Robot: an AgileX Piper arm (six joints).
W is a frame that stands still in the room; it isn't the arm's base.
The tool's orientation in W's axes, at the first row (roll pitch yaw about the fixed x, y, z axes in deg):
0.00 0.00 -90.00
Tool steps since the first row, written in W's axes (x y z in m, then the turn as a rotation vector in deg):
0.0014 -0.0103 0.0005 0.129 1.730 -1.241
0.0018 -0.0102 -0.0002 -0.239 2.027 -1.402
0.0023 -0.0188 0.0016 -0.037 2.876 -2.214
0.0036 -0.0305 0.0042 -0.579 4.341 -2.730
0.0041 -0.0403 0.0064 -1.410 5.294 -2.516
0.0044 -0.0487 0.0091 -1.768 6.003 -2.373
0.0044 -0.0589 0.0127 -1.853 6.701 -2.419
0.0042 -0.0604 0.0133 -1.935 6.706 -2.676
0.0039 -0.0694 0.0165 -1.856 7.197 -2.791
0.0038 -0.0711 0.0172 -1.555 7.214 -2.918
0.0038 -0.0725 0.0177 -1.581 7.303 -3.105
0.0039 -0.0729 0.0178 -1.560 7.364 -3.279
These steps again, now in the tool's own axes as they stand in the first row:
0.0103 0.0014 0.0005 -1.730 0.129 -1.241
0.0102 0.0018 -0.0002 -2.027 -0.239 -1.402
0.0188 0.0023 0.0016 -2.876 -0.037 -2.214
0.0305 0.0036 0.0042 -4.341 -0.579 -2.730
0.0403 0.0041 0.0064 -5.294 -1.410 -2.516
0.0487 0.0044 0.0091 -6.003 -1.768 -2.373
0.0589 0.0044 0.0127 -6.701 -1.853 -2.419
0.0604 0.0042 0.0133 -6.706 -1.935 -2.676
0.0694 0.0039 0.0165 -7.197 -1.856 -2.791
0.0711 0.0038 0.0172 -7.214 -1.555 -2.918
0.0725 0.0038 0.0177 -7.303 -1.581 -3.105
0.0729 0.0039 0.0178 -7.364 -1.560 -3.279

